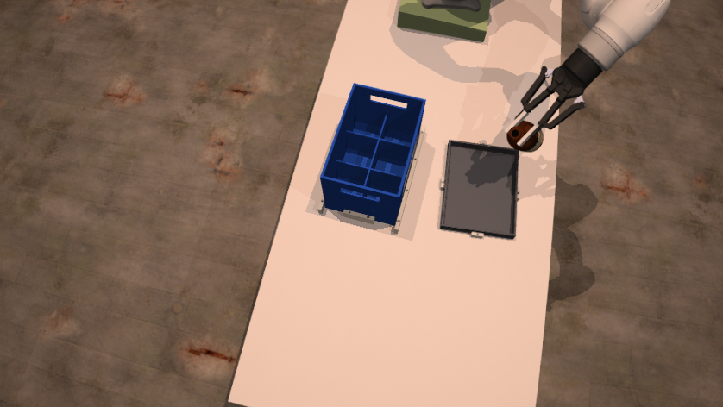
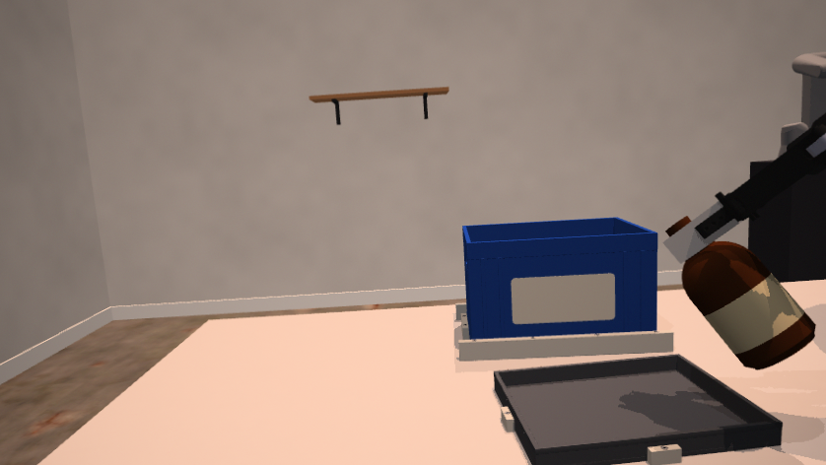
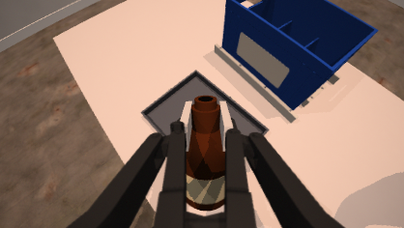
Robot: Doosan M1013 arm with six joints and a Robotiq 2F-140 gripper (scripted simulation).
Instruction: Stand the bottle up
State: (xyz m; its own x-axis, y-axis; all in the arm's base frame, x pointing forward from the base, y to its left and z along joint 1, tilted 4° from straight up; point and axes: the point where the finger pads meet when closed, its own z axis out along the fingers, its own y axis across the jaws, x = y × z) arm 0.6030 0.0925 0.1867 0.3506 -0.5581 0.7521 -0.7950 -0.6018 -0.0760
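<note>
Right now the brown bottle is 50 mm below my hand, 20 mm to the left of it and 10 mm behind it. From my hand the other things lie so: blue crate 340 mm to the right, 130 mm below; then dark grey tray 200 mm below, 60 mm to the right, 60 mm ahead.
</note>
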